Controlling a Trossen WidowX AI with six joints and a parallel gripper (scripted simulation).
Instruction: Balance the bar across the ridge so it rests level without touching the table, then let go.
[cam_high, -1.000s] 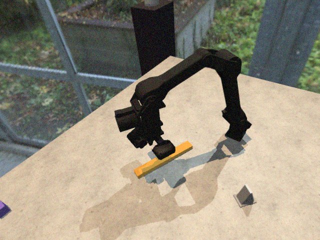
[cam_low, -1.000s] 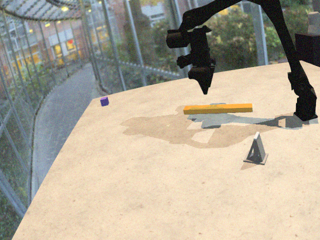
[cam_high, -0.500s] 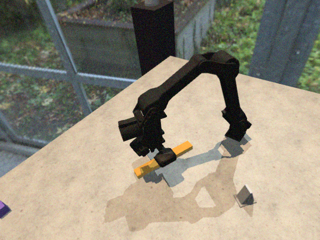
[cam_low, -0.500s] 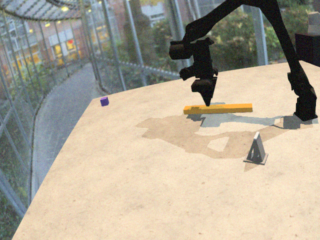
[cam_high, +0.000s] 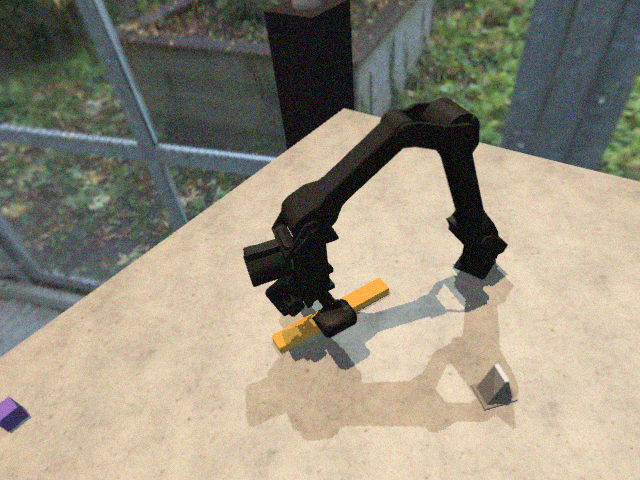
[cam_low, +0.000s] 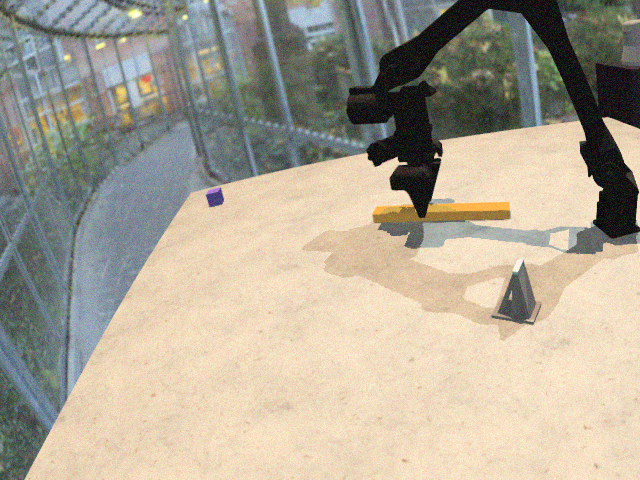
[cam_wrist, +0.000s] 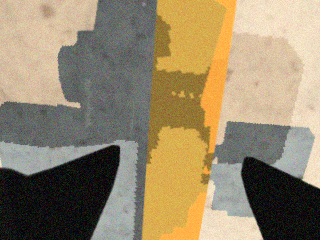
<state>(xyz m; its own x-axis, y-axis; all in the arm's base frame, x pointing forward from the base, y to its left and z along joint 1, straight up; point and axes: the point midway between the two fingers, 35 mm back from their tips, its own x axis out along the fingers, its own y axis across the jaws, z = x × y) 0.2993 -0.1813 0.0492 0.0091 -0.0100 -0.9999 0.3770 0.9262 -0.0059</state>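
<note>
The orange bar lies 30 mm behind my gripper tip, 10 mm to the left of it and 10 mm below it. The rest, counted from my gripper tip: purple cube 440 mm ahead, 320 mm to the right.
</note>
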